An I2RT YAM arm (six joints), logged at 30 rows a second.
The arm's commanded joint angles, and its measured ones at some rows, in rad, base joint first. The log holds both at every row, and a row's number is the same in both.
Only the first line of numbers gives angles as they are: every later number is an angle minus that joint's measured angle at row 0.
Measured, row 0:
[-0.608, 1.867, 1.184, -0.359, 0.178, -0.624]
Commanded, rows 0 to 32:
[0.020, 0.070, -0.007, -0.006, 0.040, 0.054]
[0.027, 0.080, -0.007, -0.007, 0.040, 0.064]
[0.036, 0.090, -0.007, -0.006, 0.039, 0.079]
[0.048, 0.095, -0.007, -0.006, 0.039, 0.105]
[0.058, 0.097, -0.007, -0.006, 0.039, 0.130]
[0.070, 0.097, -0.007, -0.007, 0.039, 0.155]
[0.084, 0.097, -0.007, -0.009, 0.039, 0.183]
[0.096, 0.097, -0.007, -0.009, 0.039, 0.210]
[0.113, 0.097, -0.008, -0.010, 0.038, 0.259]
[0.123, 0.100, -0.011, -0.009, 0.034, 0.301]
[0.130, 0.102, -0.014, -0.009, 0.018, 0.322]
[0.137, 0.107, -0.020, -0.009, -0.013, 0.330]
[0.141, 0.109, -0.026, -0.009, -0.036, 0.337]
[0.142, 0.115, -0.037, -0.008, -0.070, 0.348]
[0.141, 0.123, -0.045, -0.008, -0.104, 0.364]
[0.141, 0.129, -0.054, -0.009, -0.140, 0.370]
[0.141, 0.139, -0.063, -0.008, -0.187, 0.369]
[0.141, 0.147, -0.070, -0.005, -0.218, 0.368]
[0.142, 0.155, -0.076, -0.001, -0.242, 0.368]
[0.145, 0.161, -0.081, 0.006, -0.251, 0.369]
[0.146, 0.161, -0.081, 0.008, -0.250, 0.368]
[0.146, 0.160, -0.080, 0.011, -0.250, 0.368]
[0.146, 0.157, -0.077, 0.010, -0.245, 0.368]
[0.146, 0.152, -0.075, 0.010, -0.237, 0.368]
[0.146, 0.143, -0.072, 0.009, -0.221, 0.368]
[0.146, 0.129, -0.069, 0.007, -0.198, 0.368]
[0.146, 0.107, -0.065, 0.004, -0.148, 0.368]
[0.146, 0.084, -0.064, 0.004, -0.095, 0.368]
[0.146, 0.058, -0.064, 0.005, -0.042, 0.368]
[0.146, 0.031, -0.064, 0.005, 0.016, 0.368]
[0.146, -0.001, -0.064, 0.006, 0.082, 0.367]
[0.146, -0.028, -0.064, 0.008, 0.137, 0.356]
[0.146, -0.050, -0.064, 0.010, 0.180, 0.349]
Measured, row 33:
[0.124, 0.028, -0.044, 0.022, 0.064, 0.344]
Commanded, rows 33 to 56:
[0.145, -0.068, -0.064, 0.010, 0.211, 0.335]
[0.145, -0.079, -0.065, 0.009, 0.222, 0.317]
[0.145, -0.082, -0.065, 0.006, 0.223, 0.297]
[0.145, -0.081, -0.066, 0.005, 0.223, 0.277]
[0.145, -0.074, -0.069, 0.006, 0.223, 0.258]
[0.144, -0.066, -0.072, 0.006, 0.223, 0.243]
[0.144, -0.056, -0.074, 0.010, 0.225, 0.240]
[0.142, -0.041, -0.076, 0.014, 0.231, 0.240]
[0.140, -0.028, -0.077, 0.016, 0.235, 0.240]
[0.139, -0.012, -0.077, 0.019, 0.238, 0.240]
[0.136, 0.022, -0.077, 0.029, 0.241, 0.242]
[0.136, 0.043, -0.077, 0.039, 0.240, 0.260]
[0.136, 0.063, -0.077, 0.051, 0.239, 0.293]
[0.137, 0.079, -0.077, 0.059, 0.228, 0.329]
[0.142, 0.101, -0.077, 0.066, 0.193, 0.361]
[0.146, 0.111, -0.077, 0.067, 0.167, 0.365]
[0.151, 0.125, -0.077, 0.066, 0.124, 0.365]
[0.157, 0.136, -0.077, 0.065, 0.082, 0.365]
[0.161, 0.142, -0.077, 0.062, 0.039, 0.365]
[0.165, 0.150, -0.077, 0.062, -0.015, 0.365]
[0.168, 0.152, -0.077, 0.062, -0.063, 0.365]
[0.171, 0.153, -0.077, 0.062, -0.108, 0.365]
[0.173, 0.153, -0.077, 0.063, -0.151, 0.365]
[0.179, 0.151, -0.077, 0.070, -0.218, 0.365]
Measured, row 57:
[0.142, 0.065, -0.052, 0.075, 0.134, 0.339]
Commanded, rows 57 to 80:
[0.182, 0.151, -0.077, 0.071, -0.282, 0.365]
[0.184, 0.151, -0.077, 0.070, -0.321, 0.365]
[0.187, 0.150, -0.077, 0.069, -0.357, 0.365]
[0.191, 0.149, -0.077, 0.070, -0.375, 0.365]
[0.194, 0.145, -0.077, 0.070, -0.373, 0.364]
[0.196, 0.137, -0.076, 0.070, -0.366, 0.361]
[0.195, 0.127, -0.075, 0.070, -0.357, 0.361]
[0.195, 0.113, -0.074, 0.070, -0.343, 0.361]
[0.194, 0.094, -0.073, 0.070, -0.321, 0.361]
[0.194, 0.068, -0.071, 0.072, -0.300, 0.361]
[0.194, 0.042, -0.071, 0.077, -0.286, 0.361]
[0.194, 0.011, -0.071, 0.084, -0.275, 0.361]
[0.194, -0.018, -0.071, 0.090, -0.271, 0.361]
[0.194, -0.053, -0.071, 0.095, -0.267, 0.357]
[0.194, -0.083, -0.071, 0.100, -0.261, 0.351]
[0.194, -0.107, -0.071, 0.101, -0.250, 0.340]
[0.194, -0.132, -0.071, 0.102, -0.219, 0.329]
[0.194, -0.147, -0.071, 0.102, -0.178, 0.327]
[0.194, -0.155, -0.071, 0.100, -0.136, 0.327]
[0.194, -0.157, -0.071, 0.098, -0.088, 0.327]
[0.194, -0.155, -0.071, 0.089, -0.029, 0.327]
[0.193, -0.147, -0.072, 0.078, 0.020, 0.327]
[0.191, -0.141, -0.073, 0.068, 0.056, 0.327]
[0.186, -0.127, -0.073, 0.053, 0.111, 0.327]
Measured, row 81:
[0.198, -0.160, -0.070, 0.086, -0.070, 0.335]
